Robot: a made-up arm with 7 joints. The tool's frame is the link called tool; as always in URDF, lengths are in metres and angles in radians.
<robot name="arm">
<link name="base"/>
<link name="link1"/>
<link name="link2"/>
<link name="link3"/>
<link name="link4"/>
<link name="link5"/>
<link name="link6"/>
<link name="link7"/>
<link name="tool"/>
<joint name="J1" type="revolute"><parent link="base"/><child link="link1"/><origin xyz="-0.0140 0.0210 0.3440" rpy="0.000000 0.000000 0.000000"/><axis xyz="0 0.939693 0.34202"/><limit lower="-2.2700" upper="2.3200"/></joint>
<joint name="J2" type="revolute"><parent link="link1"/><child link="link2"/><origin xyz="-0.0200 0.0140 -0.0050" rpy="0.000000 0.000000 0.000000"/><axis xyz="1 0 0"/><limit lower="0.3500" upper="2.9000"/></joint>
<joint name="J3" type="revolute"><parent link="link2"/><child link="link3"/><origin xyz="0.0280 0.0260 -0.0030" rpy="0.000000 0.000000 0.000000"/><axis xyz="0 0 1"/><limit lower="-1.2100" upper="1.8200"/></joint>
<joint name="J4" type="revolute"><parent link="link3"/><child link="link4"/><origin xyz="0.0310 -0.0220 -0.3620" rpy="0.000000 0.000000 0.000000"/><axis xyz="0 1 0"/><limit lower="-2.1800" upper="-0.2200"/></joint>
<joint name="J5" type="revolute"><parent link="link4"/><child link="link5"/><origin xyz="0.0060 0.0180 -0.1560" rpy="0.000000 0.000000 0.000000"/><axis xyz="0 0 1"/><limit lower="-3.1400" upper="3.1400"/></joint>
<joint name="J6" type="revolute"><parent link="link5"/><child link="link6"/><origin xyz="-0.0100 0.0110 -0.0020" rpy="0.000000 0.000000 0.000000"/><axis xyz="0 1 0"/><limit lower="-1.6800" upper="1.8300"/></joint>
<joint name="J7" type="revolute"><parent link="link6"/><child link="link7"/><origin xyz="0.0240 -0.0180 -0.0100" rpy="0.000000 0.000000 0.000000"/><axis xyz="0 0 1"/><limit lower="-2.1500" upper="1.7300"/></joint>
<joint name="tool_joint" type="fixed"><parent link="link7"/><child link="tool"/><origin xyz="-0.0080 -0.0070 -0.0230" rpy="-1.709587 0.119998 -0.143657"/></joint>
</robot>
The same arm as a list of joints. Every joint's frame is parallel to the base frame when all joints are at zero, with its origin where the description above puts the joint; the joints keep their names.
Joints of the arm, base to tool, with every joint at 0 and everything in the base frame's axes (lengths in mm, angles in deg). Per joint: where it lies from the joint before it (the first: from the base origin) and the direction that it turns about. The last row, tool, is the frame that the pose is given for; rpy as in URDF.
J1: axis 0 0.9397 0.342 origin -14.0 21.0 344.0
J2: axis +x origin -20.0 14.0 -5.0
J3: axis +z origin 28.0 26.0 -3.0
J4: axis +y origin 31.0 -22.0 -362.0
J5: axis +z origin 6.0 18.0 -156.0
J6: axis +y origin -10.0 11.0 -2.0
J7: axis +z origin 24.0 -18.0 -10.0
tool: origin -8.0 -7.0 -23.0 rpy -97.95 6.88 -8.23
Joint limits (deg, base to tool): -130.06..132.93 20.05..166.16 -69.33..104.28 -124.90..-12.61 -179.91..179.91 -96.26..104.85 -123.19..99.12

